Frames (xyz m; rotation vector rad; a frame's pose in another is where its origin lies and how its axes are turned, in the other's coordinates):
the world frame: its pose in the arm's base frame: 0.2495 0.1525 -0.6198 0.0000 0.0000 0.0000
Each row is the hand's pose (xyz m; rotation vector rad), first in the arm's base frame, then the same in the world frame.
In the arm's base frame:
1: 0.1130 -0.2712 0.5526 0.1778 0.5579 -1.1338
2: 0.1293 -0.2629 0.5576 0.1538 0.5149 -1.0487
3: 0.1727 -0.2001 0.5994 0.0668 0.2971 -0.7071
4: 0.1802 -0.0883 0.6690 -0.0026 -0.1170 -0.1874
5: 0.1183 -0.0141 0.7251 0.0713 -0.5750 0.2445
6: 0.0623 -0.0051 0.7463 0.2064 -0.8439 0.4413
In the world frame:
1: -0.1365 -0.4237 1.1724 0.1778 0.5579 -1.1338
2: -0.1202 -0.4154 1.1774 0.1538 0.5149 -1.0487
3: -0.0768 -0.3526 1.2192 0.0668 0.2971 -0.7071
4: -0.0693 -0.2408 1.2888 -0.0026 -0.1170 -0.1874
5: -0.1312 -0.1666 1.3449 0.0713 -0.5750 0.2445
6: -0.1872 -0.1576 1.3661 0.2064 -0.8439 0.4413

